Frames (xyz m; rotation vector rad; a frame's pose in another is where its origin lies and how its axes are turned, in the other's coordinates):
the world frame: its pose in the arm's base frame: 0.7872 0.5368 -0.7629 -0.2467 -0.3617 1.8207
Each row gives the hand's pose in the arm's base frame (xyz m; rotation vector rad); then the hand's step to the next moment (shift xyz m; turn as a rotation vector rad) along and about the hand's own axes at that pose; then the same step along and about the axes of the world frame.
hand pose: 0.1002 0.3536 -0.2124 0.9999 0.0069 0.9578
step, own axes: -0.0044 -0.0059 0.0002 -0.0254 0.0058 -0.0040
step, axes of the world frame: -0.0046 0.0020 -0.0054 -0.0073 0.0253 0.0012
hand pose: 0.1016 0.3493 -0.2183 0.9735 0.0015 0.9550
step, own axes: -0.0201 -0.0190 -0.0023 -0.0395 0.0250 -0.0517
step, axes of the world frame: -0.0158 0.0125 -0.0191 0.0300 0.0625 -0.0069
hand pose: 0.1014 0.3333 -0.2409 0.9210 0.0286 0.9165
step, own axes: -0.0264 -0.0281 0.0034 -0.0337 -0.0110 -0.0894
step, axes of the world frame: -0.0284 0.0138 -0.0224 0.0445 0.0632 -0.0573
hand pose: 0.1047 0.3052 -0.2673 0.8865 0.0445 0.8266
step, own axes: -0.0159 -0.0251 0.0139 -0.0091 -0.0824 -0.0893
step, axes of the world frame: -0.0303 0.0035 -0.0122 0.0181 0.0261 -0.1176
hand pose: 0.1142 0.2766 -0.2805 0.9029 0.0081 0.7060
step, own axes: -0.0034 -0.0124 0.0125 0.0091 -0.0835 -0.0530
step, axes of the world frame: -0.0176 -0.0024 -0.0027 -0.0039 -0.0026 -0.0992
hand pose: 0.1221 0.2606 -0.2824 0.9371 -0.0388 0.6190
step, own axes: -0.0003 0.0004 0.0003 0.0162 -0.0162 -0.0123
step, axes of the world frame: -0.0001 0.0002 0.0005 0.0043 -0.0140 -0.0215
